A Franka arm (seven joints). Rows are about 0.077 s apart.
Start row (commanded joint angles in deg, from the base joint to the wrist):
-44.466 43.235 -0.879 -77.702 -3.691 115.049 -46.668
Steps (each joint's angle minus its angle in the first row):
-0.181 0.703 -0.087 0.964 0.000 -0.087 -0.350
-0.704 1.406 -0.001 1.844 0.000 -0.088 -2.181
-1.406 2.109 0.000 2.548 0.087 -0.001 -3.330
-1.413 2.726 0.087 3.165 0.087 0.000 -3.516
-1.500 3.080 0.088 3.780 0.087 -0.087 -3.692
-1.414 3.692 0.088 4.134 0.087 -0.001 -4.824
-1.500 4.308 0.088 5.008 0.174 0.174 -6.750
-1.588 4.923 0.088 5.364 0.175 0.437 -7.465
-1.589 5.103 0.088 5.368 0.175 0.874 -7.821
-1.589 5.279 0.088 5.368 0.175 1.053 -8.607
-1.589 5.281 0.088 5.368 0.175 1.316 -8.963
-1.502 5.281 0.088 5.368 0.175 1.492 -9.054
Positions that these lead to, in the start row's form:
-44.647 43.938 -0.966 -76.738 -3.691 114.962 -47.018
-45.170 44.641 -0.880 -75.858 -3.691 114.961 -48.849
-45.872 45.344 -0.879 -75.154 -3.604 115.048 -49.998
-45.879 45.961 -0.792 -74.537 -3.604 115.049 -50.184
-45.966 46.315 -0.791 -73.922 -3.604 114.962 -50.360
-45.880 46.927 -0.791 -73.568 -3.604 115.048 -51.492
-45.966 47.543 -0.791 -72.694 -3.517 115.223 -53.418
-46.054 48.158 -0.791 -72.338 -3.516 115.486 -54.133
-46.055 48.338 -0.791 -72.334 -3.516 115.923 -54.489
-46.055 48.514 -0.791 -72.334 -3.516 116.102 -55.275
-46.055 48.516 -0.791 -72.334 -3.516 116.365 -55.631
-45.968 48.516 -0.791 -72.334 -3.516 116.541 -55.722

